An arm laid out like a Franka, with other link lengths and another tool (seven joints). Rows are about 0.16 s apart.
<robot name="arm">
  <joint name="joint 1" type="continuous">
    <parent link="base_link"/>
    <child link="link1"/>
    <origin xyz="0 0 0.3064" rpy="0 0 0"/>
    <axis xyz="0 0 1"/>
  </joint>
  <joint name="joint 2" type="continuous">
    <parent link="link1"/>
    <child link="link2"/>
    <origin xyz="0 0 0" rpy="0 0 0"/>
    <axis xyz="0 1 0"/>
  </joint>
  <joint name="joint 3" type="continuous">
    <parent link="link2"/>
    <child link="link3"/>
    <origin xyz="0 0 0.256" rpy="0 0 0"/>
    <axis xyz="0 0 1"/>
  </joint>
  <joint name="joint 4" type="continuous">
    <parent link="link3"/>
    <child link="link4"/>
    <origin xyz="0.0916 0 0" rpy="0 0 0"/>
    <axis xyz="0 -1 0"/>
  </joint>
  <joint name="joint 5" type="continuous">
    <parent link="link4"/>
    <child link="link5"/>
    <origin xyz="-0.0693 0 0.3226" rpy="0 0 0"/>
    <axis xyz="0 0 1"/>
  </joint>
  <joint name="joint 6" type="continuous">
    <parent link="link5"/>
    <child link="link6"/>
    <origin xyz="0 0 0" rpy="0 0 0"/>
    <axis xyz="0 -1 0"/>
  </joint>
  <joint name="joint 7" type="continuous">
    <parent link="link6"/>
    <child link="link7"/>
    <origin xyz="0.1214 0 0" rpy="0 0 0"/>
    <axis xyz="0 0 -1"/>
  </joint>
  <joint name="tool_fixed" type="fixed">
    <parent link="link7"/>
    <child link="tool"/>
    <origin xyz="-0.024 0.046 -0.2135" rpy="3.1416 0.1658 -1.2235"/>
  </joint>
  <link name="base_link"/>
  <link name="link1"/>
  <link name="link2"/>
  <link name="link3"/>
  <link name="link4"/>
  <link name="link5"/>
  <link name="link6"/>
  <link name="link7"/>
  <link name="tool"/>
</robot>
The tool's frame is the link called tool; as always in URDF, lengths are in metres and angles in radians. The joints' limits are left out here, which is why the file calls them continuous.
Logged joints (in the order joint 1, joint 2, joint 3, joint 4, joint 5, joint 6, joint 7), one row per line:
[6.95, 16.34, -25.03, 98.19, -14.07, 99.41, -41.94]
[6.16, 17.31, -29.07, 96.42, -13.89, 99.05, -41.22]
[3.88, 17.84, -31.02, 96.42, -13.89, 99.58, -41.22]
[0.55, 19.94, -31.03, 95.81, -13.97, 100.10, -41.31]
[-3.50, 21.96, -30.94, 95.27, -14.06, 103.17, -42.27]
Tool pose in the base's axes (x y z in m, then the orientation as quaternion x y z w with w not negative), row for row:
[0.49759, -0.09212, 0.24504, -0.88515, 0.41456, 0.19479, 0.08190]
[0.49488, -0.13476, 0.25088, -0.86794, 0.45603, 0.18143, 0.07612]
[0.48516, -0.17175, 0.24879, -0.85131, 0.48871, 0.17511, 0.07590]
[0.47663, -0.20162, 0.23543, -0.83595, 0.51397, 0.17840, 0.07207]
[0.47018, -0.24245, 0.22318, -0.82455, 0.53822, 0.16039, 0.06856]
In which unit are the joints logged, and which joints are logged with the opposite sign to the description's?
The joints are logged in degrees. Opposite sign: joint 4, joint 5.
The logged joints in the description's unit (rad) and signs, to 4 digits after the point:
[0.1213, 0.2852, -0.4369, -1.7137, 0.2456, 1.7350, -0.7320]
[0.1075, 0.3021, -0.5074, -1.6828, 0.2424, 1.7287, -0.7194]
[0.0677, 0.3114, -0.5414, -1.6828, 0.2424, 1.7380, -0.7194]
[0.0096, 0.3480, -0.5416, -1.6722, 0.2438, 1.7471, -0.7210]
[-0.0611, 0.3833, -0.5400, -1.6628, 0.2454, 1.8007, -0.7378]

